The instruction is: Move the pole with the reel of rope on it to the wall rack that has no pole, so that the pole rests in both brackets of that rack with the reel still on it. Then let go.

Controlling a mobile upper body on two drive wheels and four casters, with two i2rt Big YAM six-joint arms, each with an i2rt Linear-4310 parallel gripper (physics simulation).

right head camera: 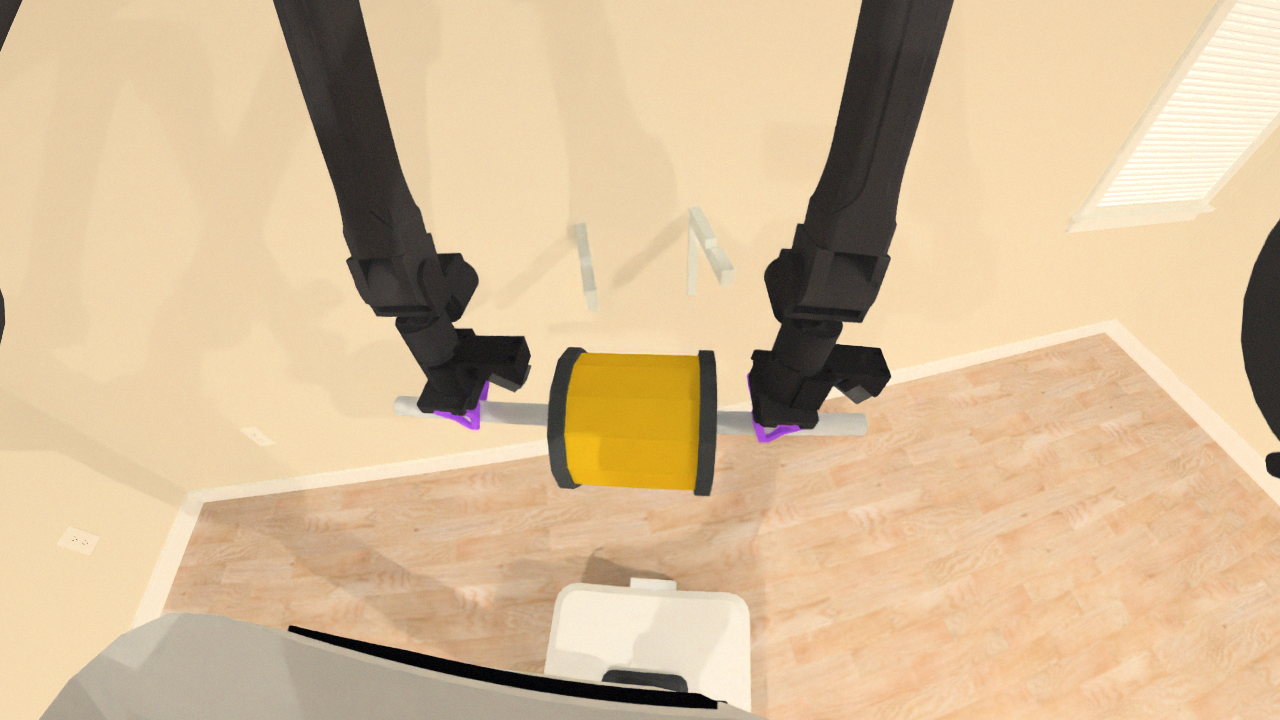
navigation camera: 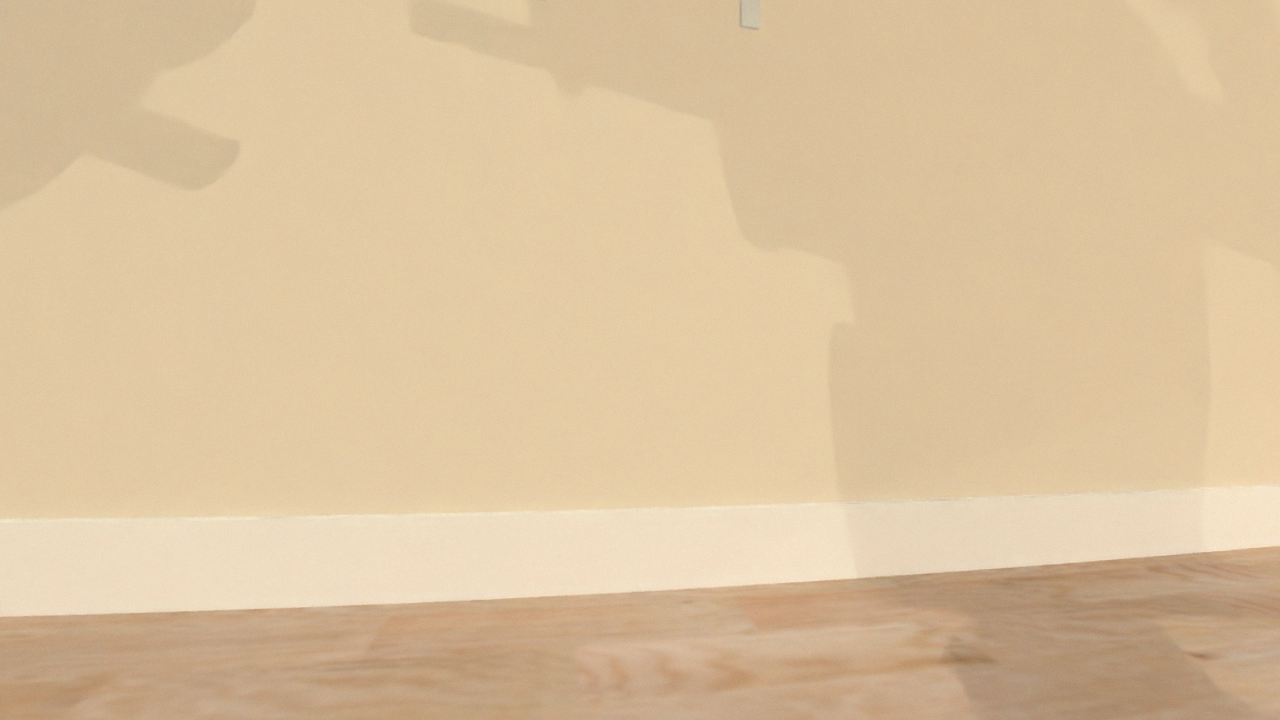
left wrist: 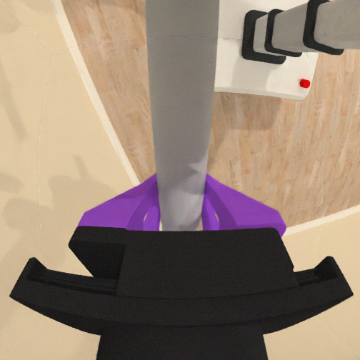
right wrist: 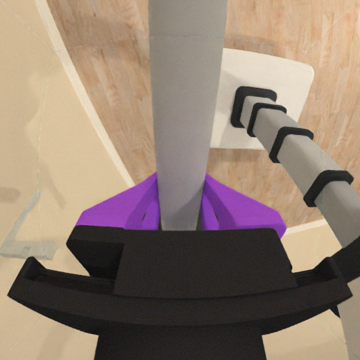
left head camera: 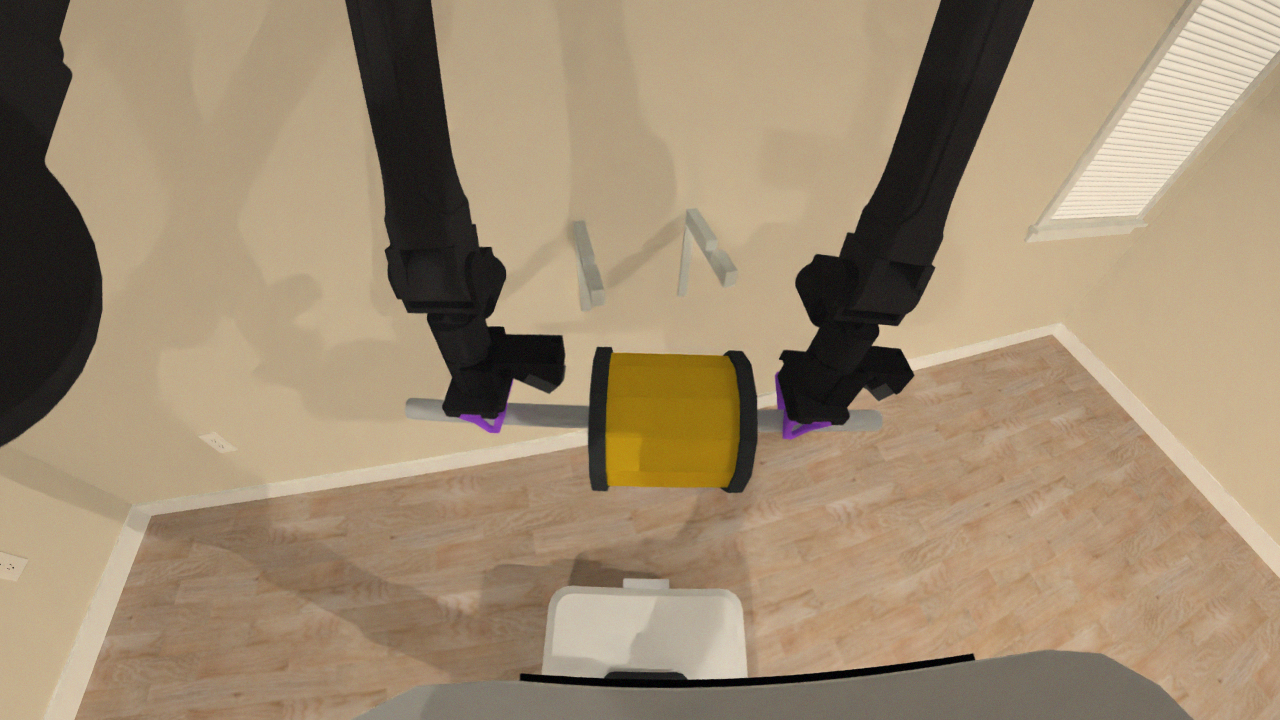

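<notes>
The grey pole is held roughly level across the front of the robot. The yellow reel with black flanges is on its middle, between my grippers. My left gripper is shut on the pole left of the reel. My right gripper is shut on it right of the reel. The wall rack without a pole has a left bracket and a right bracket, beyond the reel. A bracket also shows in the right wrist view.
The robot's white base is below the reel in the head views. The wall's white baseboard meets the wooden floor. A window with blinds is at the upper right. The lower end of a bracket shows at the navigation view's top.
</notes>
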